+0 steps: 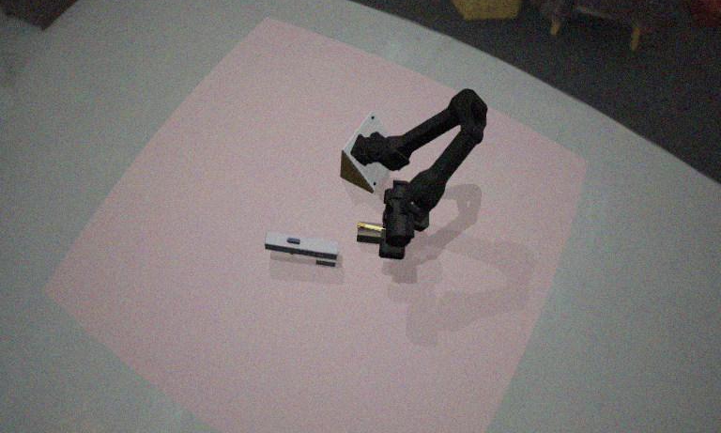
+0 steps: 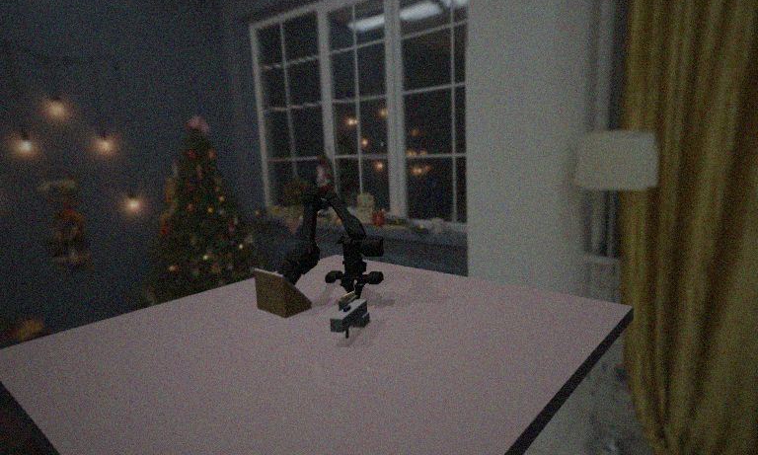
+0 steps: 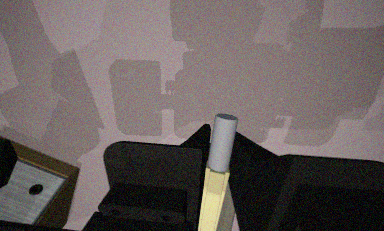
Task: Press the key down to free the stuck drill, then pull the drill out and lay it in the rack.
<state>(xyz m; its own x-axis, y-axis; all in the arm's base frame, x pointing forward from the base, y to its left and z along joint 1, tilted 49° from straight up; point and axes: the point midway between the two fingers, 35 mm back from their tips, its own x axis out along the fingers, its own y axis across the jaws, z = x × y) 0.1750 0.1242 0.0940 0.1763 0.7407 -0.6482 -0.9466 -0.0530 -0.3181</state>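
My gripper tip is now 4 cm to the left of the drill, 4 cm below it and 1 cm short of it. Also, from my gripper tip: key (21 cm to the right, 14 cm ahead, 4 cm above); grey holder block (19 cm to the right, 13 cm ahead, 4 cm above).
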